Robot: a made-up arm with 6 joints. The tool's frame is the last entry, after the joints. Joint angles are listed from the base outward.
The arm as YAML. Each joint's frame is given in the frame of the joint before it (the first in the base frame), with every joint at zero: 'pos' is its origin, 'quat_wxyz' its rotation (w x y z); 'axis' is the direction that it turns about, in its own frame. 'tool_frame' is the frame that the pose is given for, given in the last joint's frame.
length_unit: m
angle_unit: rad
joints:
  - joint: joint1
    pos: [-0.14, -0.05, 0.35]
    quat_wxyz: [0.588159, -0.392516, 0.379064, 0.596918]
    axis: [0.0, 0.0, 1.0]
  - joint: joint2
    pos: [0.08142, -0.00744, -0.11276]
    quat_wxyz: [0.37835, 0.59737, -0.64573, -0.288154]
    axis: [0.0, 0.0, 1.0]
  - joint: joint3
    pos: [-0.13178, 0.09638, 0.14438]
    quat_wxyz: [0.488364, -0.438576, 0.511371, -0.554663]
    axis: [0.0, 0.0, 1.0]
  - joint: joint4
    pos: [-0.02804, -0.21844, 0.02]
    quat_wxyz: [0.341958, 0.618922, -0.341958, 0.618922]
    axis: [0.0, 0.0, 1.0]
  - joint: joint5
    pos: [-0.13, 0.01, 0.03]
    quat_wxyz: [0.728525, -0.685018, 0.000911, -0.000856]
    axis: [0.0, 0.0, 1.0]
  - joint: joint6
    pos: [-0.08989, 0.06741, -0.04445]
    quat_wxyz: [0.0, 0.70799, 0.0, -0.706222]
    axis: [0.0, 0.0, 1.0]
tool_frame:
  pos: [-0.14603, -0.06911, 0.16]
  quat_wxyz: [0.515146, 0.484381, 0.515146, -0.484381]
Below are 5 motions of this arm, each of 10 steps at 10 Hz.
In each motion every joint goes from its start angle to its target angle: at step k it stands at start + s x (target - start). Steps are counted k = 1, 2, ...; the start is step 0. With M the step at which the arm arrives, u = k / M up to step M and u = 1 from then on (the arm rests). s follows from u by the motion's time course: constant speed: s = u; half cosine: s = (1 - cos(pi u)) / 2; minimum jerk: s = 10 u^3 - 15 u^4 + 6 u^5.
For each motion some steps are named. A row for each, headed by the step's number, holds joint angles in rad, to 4 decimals.
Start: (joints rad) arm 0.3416 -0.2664 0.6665 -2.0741 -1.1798 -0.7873
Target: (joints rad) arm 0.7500 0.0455 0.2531 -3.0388 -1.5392 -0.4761
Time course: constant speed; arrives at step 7
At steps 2, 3, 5, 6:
2: 0.4583 -0.1773 0.5484 -2.3497 -1.2825 -0.6984
3: 0.5166 -0.1327 0.4893 -2.4875 -1.3338 -0.6539
5: 0.6333 -0.0436 0.3712 -2.7632 -1.4365 -0.5650
6: 0.6917 0.0009 0.3122 -2.9010 -1.4879 -0.5206

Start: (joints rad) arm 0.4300 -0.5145 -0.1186 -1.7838 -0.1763 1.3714
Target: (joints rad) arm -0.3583 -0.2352 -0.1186 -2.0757 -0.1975 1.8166
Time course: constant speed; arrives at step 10
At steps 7, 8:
7: -0.1218 -0.3190 -0.1186 -1.9881 -0.1911 1.6830
8: -0.2006 -0.2911 -0.1186 -2.0173 -0.1933 1.7276

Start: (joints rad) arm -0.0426 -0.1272 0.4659 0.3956 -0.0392 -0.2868
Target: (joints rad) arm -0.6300 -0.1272 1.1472 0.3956 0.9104 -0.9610
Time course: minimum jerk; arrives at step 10
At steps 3, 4, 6, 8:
3: -0.1384 -0.1272 0.5770 0.3956 0.1157 -0.3967
4: -0.2291 -0.1272 0.6822 0.3956 0.2622 -0.5008
6: -0.4435 -0.1272 0.9309 0.3956 0.6090 -0.7470
8: -0.5960 -0.1272 1.1077 0.3956 0.8554 -0.9220

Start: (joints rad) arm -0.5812 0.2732 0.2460 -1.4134 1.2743 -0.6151
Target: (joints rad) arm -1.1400 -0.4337 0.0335 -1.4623 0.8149 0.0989
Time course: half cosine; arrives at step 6
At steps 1, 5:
1: -0.6186 0.2258 0.2318 -1.4167 1.2435 -0.5673
5: -1.1026 -0.3863 0.0477 -1.4590 0.8457 0.0511

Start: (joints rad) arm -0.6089 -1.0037 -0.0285 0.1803 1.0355 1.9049
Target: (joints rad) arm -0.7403 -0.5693 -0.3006 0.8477 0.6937 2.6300
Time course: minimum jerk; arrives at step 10
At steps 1, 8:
1: -0.6100 -1.0000 -0.0308 0.1860 1.0326 1.9111
8: -0.7327 -0.5945 -0.2848 0.8090 0.7135 2.5880

